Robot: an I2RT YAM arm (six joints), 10 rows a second.
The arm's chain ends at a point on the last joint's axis. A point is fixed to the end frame.
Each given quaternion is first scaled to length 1.
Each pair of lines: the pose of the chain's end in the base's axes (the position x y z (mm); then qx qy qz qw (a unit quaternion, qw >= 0)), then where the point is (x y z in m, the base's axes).
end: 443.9 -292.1 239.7 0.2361 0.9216 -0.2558 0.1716
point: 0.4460 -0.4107 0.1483
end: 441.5 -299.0 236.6 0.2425 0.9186 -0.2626 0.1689
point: 0.4413 -0.4185 0.1464
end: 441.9 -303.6 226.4 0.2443 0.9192 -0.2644 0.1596
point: 0.4391 -0.4229 0.1360
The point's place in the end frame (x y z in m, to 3 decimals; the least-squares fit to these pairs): -0.003 -0.053 0.140
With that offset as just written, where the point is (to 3 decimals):
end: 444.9 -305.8 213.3 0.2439 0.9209 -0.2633 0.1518
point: 0.441 -0.425 0.122
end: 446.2 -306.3 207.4 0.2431 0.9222 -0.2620 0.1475
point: 0.441 -0.425 0.116
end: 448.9 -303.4 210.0 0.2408 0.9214 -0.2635 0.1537
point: 0.445 -0.422 0.119
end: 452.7 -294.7 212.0 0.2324 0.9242 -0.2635 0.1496
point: 0.450 -0.414 0.121
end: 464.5 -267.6 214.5 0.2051 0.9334 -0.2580 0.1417
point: 0.465 -0.386 0.122
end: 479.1 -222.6 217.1 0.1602 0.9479 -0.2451 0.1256
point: 0.485 -0.338 0.122
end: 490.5 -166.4 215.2 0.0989 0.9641 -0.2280 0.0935
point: 0.500 -0.277 0.115
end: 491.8 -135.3 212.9 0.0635 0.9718 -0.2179 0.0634
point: 0.500 -0.244 0.110
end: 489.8 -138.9 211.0 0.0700 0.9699 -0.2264 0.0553
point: 0.495 -0.249 0.109
